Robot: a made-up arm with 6 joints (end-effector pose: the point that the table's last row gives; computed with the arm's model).
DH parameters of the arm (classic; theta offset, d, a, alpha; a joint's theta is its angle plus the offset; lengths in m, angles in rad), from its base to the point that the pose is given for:
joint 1: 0 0.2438 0 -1.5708
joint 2: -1.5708 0 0.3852 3.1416
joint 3: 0 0 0 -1.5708
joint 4: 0 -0.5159 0 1.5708
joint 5: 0 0.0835 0 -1.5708
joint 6: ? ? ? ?
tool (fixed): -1.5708 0 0 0
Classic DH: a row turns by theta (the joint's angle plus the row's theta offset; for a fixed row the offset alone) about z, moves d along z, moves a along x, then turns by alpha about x.
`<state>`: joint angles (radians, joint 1 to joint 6).
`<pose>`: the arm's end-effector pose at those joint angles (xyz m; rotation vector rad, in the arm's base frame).
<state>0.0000 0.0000 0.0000 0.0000 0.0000 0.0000</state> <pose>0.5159 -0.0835 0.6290 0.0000 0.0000 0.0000</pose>
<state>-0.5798 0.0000 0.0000 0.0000 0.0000 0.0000</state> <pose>0.3858 -0.3525 0.6290 0.0000 0.0000 -0.5798</pose>
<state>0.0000 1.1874 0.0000 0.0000 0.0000 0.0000</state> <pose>0.5502 -0.0835 -0.0906 0.0000 1.1874 0.0000</pose>
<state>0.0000 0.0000 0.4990 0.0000 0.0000 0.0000</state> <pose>0.4530 -0.0835 0.8759 0.0000 -0.4990 0.0000</pose>
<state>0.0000 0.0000 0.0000 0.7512 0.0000 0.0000</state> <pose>0.5159 -0.0610 0.6860 -0.7512 0.0000 0.0000</pose>
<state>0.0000 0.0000 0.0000 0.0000 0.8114 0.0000</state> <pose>0.5159 -0.0835 0.6290 0.0000 -0.8114 0.0000</pose>
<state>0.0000 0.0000 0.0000 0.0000 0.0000 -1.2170</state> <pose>0.5159 -0.0835 0.6290 1.2170 0.0000 0.0000</pose>
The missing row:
joint 6: 1.5708 0 0 1.5708
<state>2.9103 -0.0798 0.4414 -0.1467 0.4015 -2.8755</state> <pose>-0.3926 0.1773 0.8741 -0.3924 -2.1997 -0.2405</pose>
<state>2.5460 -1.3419 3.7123 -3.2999 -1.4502 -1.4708</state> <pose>0.1109 -0.1747 -0.1504 -0.5136 -1.8228 1.5962</pose>
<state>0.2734 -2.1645 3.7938 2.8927 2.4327 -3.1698</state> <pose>0.1478 0.1255 -0.1169 -0.1971 2.7646 0.3373</pose>
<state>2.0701 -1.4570 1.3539 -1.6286 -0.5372 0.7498</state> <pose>0.3997 -0.7429 0.5339 -1.7245 1.5765 -1.1772</pose>
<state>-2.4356 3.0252 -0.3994 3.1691 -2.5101 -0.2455</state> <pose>0.3966 0.2284 0.0075 -0.6387 2.1024 0.0885</pose>
